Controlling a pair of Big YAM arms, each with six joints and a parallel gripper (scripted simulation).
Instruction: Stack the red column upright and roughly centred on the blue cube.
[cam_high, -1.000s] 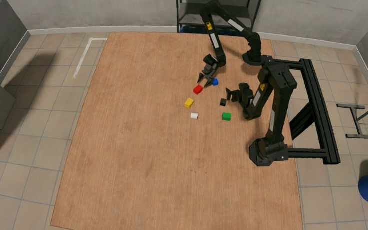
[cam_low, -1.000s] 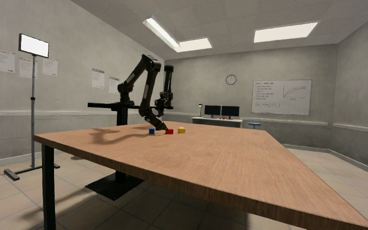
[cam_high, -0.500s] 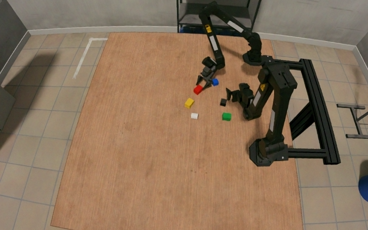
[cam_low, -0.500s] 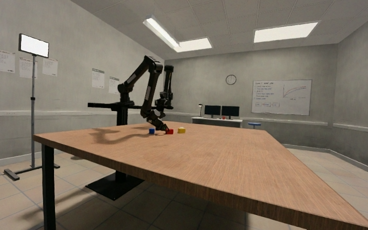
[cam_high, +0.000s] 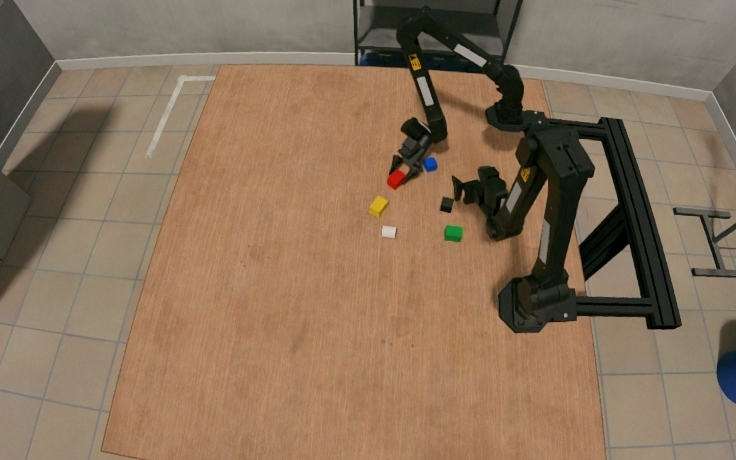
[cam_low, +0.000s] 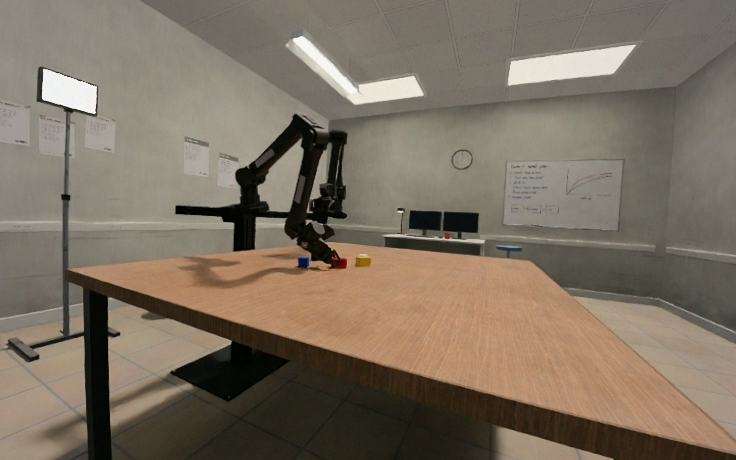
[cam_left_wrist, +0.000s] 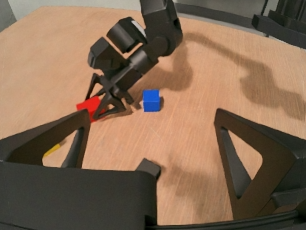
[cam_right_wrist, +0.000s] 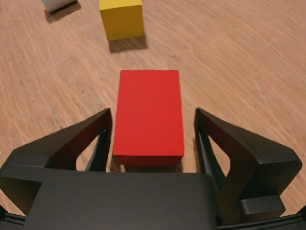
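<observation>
Right now the blue cube is 12 cm behind my right hand, 8 cm to the right of it and 1 cm below it. Also, from my right hand: black cube 19 cm behind, 10 cm to the left, 1 cm below; then yellow block 6 cm ahead, 13 cm to the left, 1 cm below; then red column 1 cm below.
</observation>
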